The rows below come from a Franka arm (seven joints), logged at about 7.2 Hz.
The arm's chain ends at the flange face. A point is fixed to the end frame.
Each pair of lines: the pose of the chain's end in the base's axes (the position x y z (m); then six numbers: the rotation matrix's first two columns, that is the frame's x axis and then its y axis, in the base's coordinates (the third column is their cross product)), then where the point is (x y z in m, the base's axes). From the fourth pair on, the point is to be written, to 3 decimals.
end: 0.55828 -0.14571 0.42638 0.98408 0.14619 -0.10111 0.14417 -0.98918 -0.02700
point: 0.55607 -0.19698 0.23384
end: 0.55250 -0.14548 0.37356 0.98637 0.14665 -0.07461 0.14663 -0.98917 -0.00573
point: 0.55605 -0.20005 0.18195
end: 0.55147 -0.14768 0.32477 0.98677 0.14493 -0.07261 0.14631 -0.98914 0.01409
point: 0.55594 -0.20594 0.13427
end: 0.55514 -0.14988 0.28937 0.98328 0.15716 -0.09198 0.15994 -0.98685 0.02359
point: 0.557 -0.210 0.100
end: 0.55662 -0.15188 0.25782 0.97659 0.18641 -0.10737 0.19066 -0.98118 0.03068
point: 0.558 -0.214 0.069
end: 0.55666 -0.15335 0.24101 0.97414 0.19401 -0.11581 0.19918 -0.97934 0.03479
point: 0.557 -0.217 0.052
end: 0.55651 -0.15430 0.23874 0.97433 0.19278 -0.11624 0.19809 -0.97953 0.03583
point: 0.557 -0.218 0.050
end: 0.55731 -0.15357 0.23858 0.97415 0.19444 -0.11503 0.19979 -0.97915 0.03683
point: 0.558 -0.217 0.050
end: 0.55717 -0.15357 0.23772 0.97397 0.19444 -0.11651 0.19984 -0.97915 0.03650
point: 0.557 -0.217 0.049
